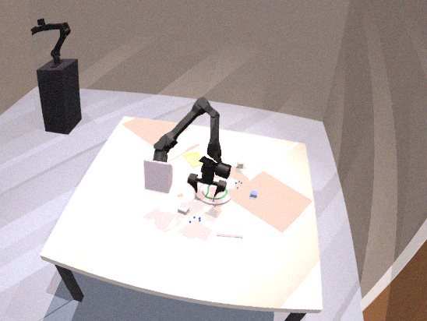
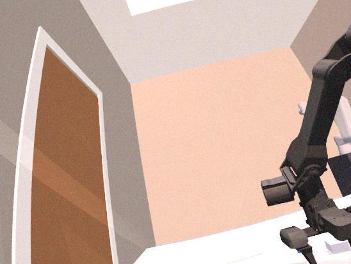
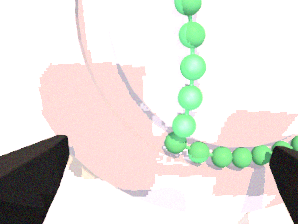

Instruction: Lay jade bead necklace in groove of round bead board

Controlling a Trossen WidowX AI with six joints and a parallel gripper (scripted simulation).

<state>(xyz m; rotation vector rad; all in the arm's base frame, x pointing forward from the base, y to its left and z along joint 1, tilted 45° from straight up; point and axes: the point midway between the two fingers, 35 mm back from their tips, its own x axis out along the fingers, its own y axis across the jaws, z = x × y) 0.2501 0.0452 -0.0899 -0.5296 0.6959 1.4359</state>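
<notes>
The round white bead board lies 40 mm ahead of my gripper tip, 50 mm to the left of it and 10 mm below it. From my gripper tip the other things lie so: yellow sheet (110 mm behind, 300 mm to the left, 20 mm below); then thin rod (150 mm ahead, 230 mm to the right, 20 mm below); then blue block (250 mm ahead, 80 mm to the left, 10 mm below).
</notes>
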